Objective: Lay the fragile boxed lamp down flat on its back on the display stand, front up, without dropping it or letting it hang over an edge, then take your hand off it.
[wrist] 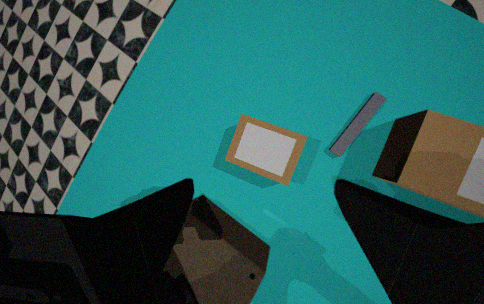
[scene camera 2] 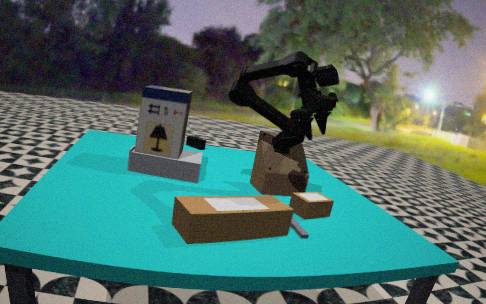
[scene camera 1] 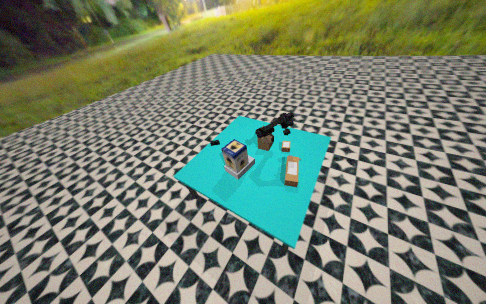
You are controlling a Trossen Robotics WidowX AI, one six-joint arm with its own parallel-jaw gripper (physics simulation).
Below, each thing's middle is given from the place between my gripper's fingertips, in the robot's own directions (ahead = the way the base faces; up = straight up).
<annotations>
Right now my hand is 25 cm above the thin grey bar (wrist: 376, 100), 14 cm to the right of it and 8 cm short of it. The rest, counted from my hand: boxed lamp (scene camera 2: 163, 117) 44 cm ahead, 35 cm to the right, 7 cm below; then grey display stand (scene camera 2: 187, 168) 41 cm ahead, 35 cm to the right, 22 cm below.
</annotations>
